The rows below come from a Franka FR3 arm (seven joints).
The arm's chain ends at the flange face. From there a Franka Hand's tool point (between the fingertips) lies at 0.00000 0.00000 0.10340 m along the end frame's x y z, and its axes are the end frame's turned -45 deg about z.
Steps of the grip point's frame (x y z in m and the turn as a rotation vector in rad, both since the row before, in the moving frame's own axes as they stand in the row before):
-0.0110 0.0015 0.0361 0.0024 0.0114 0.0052
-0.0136 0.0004 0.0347 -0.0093 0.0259 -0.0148
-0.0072 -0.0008 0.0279 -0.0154 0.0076 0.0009
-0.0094 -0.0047 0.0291 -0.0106 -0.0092 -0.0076
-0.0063 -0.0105 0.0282 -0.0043 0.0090 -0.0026
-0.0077 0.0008 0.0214 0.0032 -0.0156 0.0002
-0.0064 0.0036 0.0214 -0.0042 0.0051 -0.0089
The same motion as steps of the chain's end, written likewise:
-0.0074 0.0098 0.0361 0.0098 0.0064 0.0052
-0.0119 0.0111 0.0347 0.0117 0.0249 -0.0148
-0.0073 0.0040 0.0279 -0.0055 0.0163 0.0009
-0.0101 0.0019 0.0291 -0.0140 0.0010 -0.0076
-0.0129 -0.0026 0.0282 0.0033 0.0094 -0.0026
-0.0035 0.0051 0.0214 -0.0088 -0.0133 0.0002
-0.0027 0.0071 0.0214 0.0006 0.0066 -0.0089

